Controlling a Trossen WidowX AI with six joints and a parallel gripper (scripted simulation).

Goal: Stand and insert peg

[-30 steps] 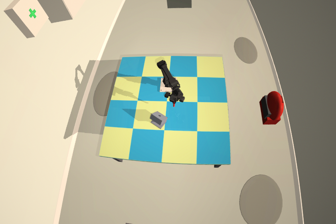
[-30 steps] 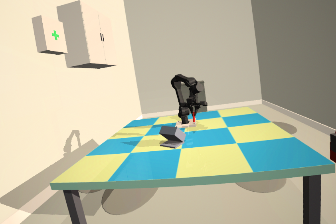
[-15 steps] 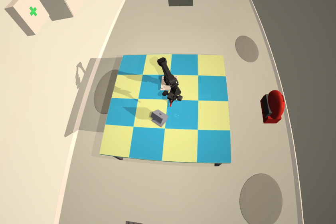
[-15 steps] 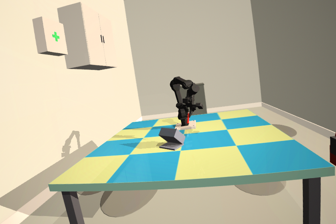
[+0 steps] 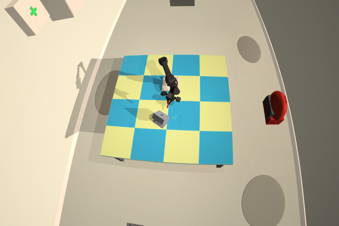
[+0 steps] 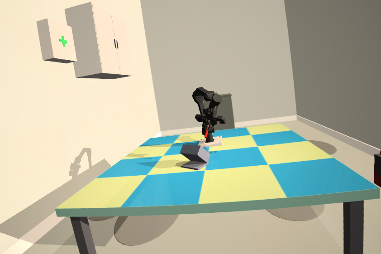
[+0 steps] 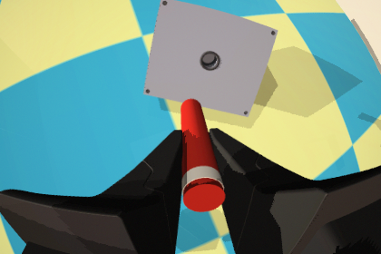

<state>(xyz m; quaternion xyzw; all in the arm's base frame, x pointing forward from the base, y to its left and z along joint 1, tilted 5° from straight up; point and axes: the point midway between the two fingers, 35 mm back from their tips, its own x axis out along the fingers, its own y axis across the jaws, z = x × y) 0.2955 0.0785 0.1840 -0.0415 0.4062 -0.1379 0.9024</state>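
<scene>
My gripper tip is now 10 cm short of the grey sloped panel, 6 cm to the left of it and 10 cm above it. Also, from my gripper tip: red peg (1 cm behind, 1 cm above).
</scene>
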